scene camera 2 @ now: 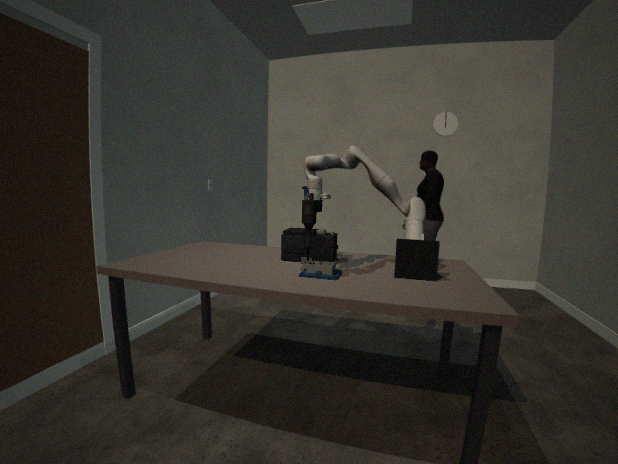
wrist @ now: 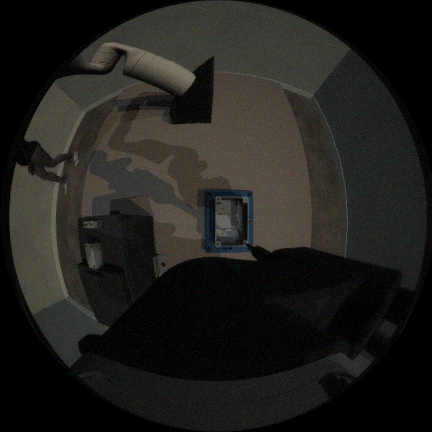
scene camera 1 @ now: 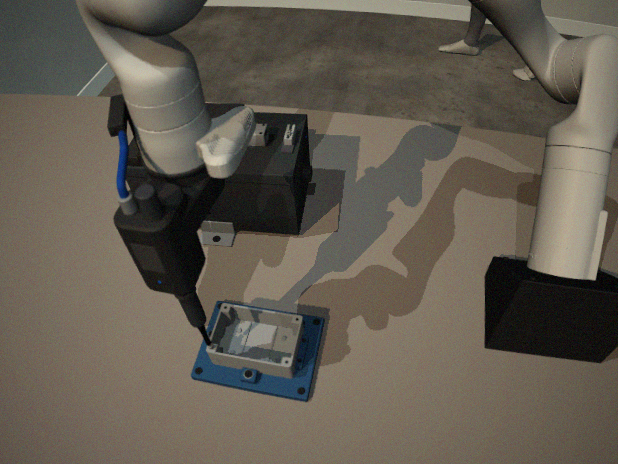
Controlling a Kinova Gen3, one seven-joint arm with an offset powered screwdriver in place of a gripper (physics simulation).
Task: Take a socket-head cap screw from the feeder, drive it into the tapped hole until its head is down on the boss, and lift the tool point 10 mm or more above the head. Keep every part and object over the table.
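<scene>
My screwdriver (scene camera 1: 209, 344) (wrist: 246, 243) is tilted in scene camera 1, its thin black bit reaching down to a corner boss of the open light-grey housing (scene camera 1: 250, 364) (wrist: 217, 220). The tip is at or just over that boss; the gap is too small to tell. The tool has no fingers, and no screw can be made out at the tip. The tapped hole and any screw head there are hidden by the bit or too small to see. The housing sits on a blue plate (scene camera 1: 280, 388) (scene camera 2: 305, 275) (wrist: 251, 210). The feeder cannot be singled out for certain.
A large black box (scene camera 1: 265, 207) (wrist: 140, 245) with small light fittings on top stands behind the housing. A light bracket (scene camera 1: 226, 235) (wrist: 159, 265) is at its front. The arm's black base block (scene camera 1: 545, 315) (scene camera 2: 417, 260) stands to the right. A person (scene camera 2: 431, 192) stands behind the table.
</scene>
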